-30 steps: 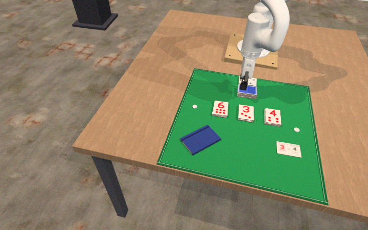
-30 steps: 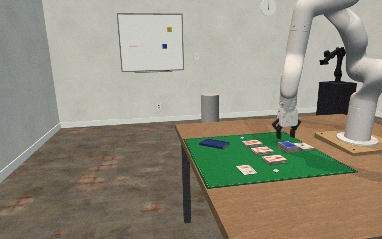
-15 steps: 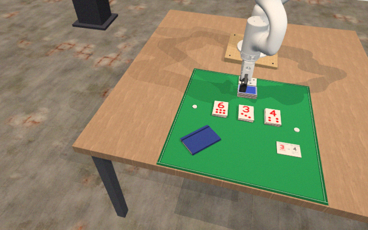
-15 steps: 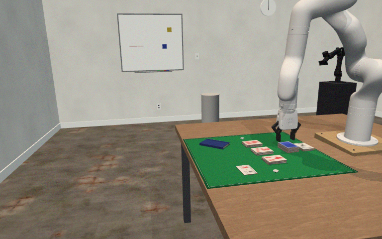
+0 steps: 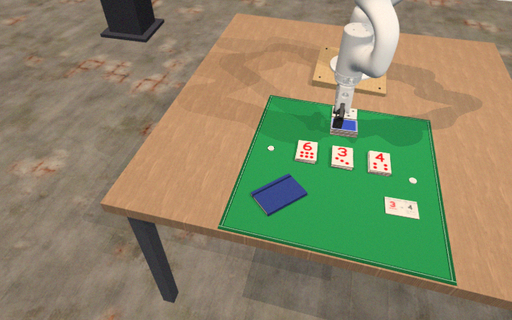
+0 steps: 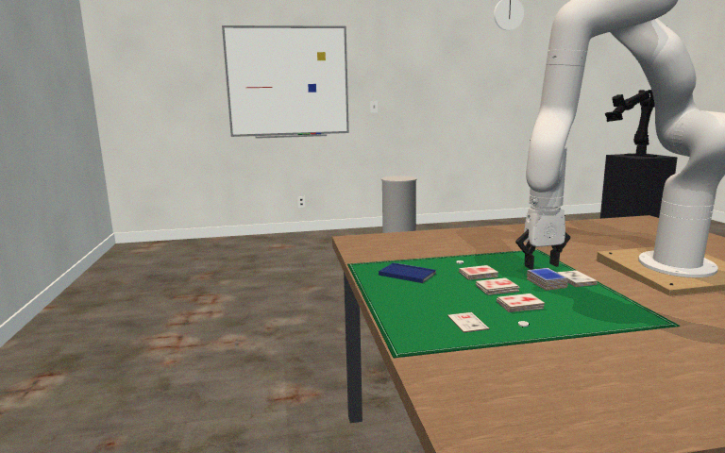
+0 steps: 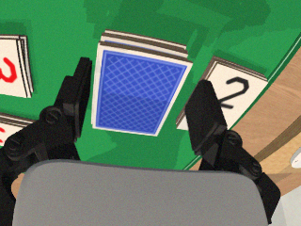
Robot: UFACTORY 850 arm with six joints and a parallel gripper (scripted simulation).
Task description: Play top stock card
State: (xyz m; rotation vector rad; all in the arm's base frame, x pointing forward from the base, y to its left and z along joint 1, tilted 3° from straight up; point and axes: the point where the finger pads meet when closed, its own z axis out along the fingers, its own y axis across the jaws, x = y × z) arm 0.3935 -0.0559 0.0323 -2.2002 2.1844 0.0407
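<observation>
Now: the black 5 card 3 cm to the left of my hand and 3 cm below it. From my hand the other things lie so: green card cloth: 18 cm ahead, 2 cm to the left, 7 cm below; then small reference card: 31 cm ahead, 20 cm to the left, 5 cm below; then black 2: 9 cm behind, 3 cm to the left, 4 cm below.
</observation>
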